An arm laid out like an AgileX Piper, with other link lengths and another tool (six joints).
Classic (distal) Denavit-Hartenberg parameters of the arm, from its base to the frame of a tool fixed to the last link. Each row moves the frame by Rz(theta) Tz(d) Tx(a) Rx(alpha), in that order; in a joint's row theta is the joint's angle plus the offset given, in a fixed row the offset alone. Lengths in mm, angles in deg.
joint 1: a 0  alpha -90  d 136.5  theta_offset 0
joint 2: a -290.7  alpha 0  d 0  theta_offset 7.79
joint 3: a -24.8  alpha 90  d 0  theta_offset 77.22
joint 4: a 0  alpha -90  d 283.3  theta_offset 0
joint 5: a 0  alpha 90  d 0  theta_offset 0
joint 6: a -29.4  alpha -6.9  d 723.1  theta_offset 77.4
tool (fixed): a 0  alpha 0  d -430.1  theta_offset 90
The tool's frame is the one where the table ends.
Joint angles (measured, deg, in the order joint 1, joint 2, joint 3, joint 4, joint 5, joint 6), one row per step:
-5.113 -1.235 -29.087 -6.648 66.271 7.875
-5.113 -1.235 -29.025 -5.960 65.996 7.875
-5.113 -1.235 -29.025 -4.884 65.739 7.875
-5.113 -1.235 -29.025 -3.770 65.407 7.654
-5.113 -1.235 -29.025 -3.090 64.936 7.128
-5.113 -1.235 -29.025 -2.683 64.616 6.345
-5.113 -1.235 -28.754 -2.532 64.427 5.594
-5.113 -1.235 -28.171 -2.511 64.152 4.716
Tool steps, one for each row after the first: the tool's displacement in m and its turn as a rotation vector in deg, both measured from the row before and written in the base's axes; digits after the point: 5 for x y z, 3 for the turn. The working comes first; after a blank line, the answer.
Tool pose at each row, in the base's axes (x y z in m, rotation vector in deg; the steps are taken from these numbers as rounded here):
0.14677 -0.08040 0.16403 141.919 -0.471 90.875
0.14845 -0.07707 0.16401 142.272 -0.403 91.564
0.15045 -0.07183 0.16411 142.885 -0.325 92.555
0.15272 -0.06659 0.16469 143.389 0.049 93.592
0.15503 -0.06378 0.16639 143.327 0.811 94.426
0.15662 -0.06251 0.16785 143.092 1.890 94.818
0.15752 -0.06244 0.16681 143.024 2.914 94.570
0.15858 -0.06313 0.16383 143.012 4.114 93.923

0.00168 0.00333 -0.00002 0.523 -0.259 0.422
0.00200 0.00524 0.00010 0.838 -0.332 0.641
0.00227 0.00524 0.00058 0.674 -0.377 0.775
0.00231 0.00281 0.00170 0.044 -0.447 0.677
0.00159 0.00127 0.00146 -0.382 -0.251 0.633
0.00090 0.00007 -0.00104 -0.523 0.160 0.462
0.00106 -0.00069 -0.00298 -0.719 0.409 0.455

